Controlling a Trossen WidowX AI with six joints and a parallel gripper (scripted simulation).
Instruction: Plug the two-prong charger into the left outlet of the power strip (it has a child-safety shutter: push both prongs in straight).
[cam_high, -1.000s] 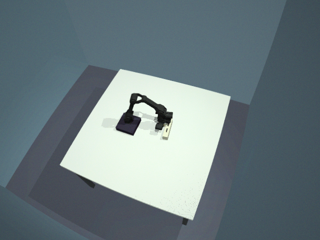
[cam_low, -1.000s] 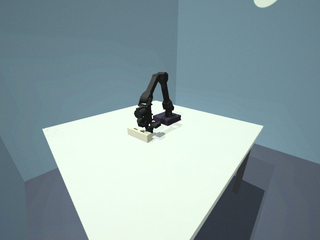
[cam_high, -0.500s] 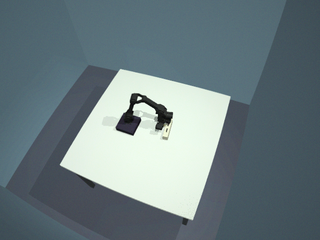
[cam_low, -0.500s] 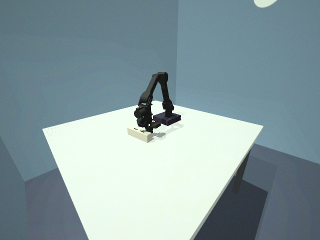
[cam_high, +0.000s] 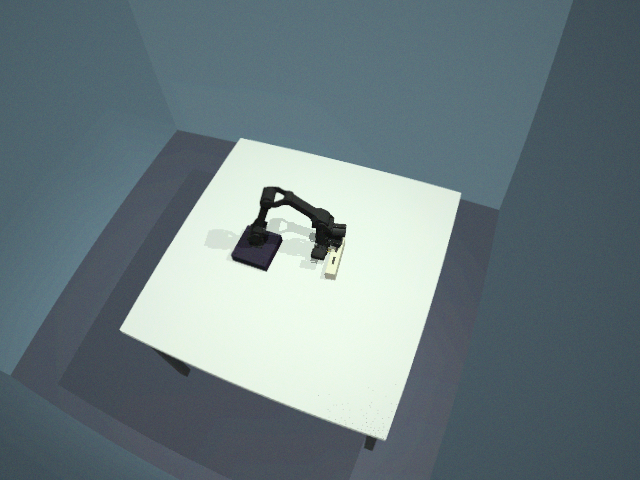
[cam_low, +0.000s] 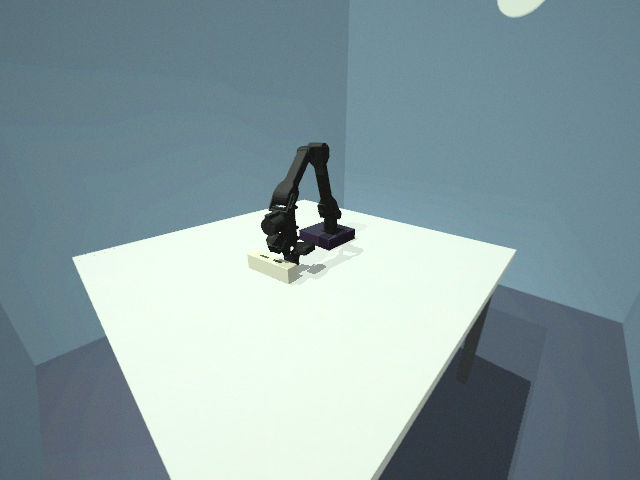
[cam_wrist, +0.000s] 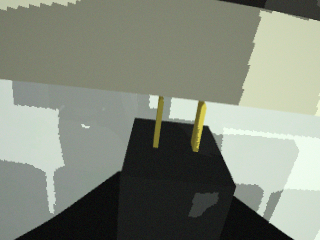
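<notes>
Now: gripper tip 2 cm short of the two-prong charger and 1 cm below it.
</notes>
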